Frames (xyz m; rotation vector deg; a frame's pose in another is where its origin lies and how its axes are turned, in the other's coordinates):
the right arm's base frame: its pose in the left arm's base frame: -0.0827 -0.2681 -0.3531 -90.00 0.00 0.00
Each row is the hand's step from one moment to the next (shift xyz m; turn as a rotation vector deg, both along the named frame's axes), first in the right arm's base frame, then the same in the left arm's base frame.
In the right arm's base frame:
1: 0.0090 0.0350 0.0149 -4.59 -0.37 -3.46
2: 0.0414 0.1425 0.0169 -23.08 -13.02 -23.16
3: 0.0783 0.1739 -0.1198 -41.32 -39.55 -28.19
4: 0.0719 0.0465 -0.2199 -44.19 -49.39 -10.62
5: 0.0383 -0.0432 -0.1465 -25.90 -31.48 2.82
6: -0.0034 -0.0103 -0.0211 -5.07 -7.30 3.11
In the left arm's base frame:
1: 0.0090 0.0149 -0.0350 -4.59 -3.46 0.37
2: 0.0414 0.0169 -0.1425 -23.08 -23.16 13.02
3: 0.0783 -0.1198 -0.1739 -41.32 -28.19 39.55
4: 0.0719 -0.2199 -0.0465 -44.19 -10.62 49.39
5: 0.0383 -0.1465 0.0432 -25.90 2.82 31.48
6: -0.0034 -0.0211 0.0103 -5.07 3.11 7.30

